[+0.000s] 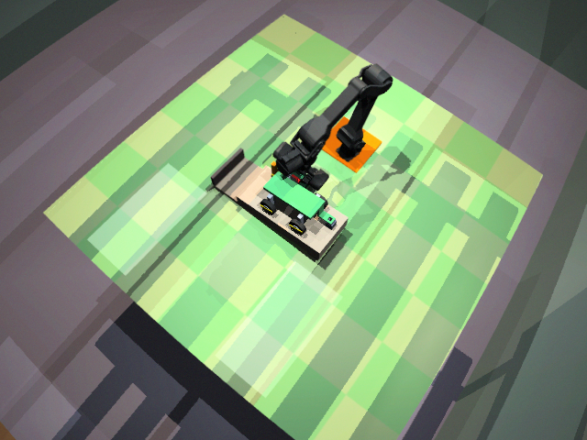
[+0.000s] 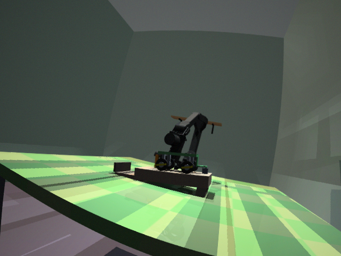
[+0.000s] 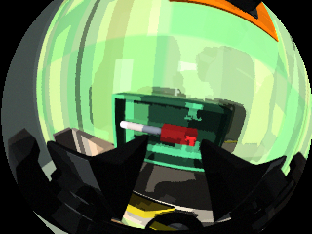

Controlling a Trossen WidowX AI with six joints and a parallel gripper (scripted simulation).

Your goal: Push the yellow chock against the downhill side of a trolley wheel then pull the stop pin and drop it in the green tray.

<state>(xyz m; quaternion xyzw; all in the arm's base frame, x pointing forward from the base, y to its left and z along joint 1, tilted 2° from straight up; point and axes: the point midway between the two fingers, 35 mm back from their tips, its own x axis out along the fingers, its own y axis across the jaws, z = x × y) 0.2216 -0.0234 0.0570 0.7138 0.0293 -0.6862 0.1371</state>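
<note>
My gripper tip is 20 mm to the left of the red-headed stop pin and 20 mm above it. The rest, counted from my gripper tip: green-decked trolley 100 mm ahead, 100 mm to the left, 90 mm above; yellow chock 60 mm ahead, 10 mm to the right, 60 mm above; ramp 100 mm ahead, 100 mm to the left, 20 mm above.
</note>
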